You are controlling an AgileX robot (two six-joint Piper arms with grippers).
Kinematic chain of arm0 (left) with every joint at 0, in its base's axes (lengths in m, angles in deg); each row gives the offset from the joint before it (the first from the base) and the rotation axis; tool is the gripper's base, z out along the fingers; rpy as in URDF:
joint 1: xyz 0 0 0.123 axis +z
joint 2: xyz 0 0 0 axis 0.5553 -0.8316 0
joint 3: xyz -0.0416 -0.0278 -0.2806 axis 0.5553 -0.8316 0
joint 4: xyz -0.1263 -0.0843 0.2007 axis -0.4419 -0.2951 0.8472
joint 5: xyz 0 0 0 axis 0.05 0.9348 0.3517
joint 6: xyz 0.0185 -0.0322 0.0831 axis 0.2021 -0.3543 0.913
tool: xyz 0 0 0 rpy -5.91 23.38 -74.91
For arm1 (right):
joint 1: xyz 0 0 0.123 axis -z
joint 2: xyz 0 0 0 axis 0.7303 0.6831 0
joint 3: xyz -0.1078 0.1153 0.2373 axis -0.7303 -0.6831 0
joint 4: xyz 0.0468 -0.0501 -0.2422 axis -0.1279 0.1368 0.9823
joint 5: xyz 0 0 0 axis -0.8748 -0.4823 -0.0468
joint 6: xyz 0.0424 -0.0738 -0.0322 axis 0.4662 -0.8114 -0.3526
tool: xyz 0 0 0 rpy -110.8 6.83 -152.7
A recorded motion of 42 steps. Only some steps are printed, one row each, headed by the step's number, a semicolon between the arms.
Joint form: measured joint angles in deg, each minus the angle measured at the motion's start. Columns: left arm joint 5, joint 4, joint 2, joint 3, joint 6, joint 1; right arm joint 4, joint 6, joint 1, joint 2, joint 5, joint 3.
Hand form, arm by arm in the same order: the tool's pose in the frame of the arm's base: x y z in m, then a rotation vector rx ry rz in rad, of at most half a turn. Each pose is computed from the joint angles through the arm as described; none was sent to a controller.
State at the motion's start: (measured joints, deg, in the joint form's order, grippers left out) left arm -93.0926 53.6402 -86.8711 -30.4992 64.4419 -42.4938; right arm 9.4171 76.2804 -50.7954 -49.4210 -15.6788 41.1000
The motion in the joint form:
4: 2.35 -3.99 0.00 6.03 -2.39 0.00; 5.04 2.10 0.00 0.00 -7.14 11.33
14: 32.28 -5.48 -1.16 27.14 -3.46 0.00; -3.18 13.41 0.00 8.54 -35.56 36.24
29: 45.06 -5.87 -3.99 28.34 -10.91 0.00; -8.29 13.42 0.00 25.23 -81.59 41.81
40: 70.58 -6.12 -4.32 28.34 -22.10 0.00; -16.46 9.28 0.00 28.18 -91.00 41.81
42: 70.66 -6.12 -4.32 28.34 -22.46 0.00; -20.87 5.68 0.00 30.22 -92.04 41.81
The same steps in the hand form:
4: -0.0015 -0.0102 0.3068 0.1238 0.4645 -0.2778; -0.0125 -0.0009 0.3520 -0.0526 0.5438 -0.0561
14: -0.0239 -0.0004 0.3833 0.0607 0.6384 -0.2595; -0.0308 -0.0038 0.4400 0.0737 0.7568 0.2612
29: -0.0010 -0.0016 0.3756 -0.0164 0.8936 -0.3660; 0.0578 0.0170 0.3962 0.0585 1.7517 0.3619
40: 0.0184 -0.0002 0.3397 -0.2120 1.3357 -0.4754; 0.0650 0.0292 0.3815 0.0004 1.9497 0.4826
42: 0.0185 -0.0002 0.3396 -0.2165 1.3367 -0.4804; 0.0722 0.0349 0.3795 -0.0444 1.9852 0.5347

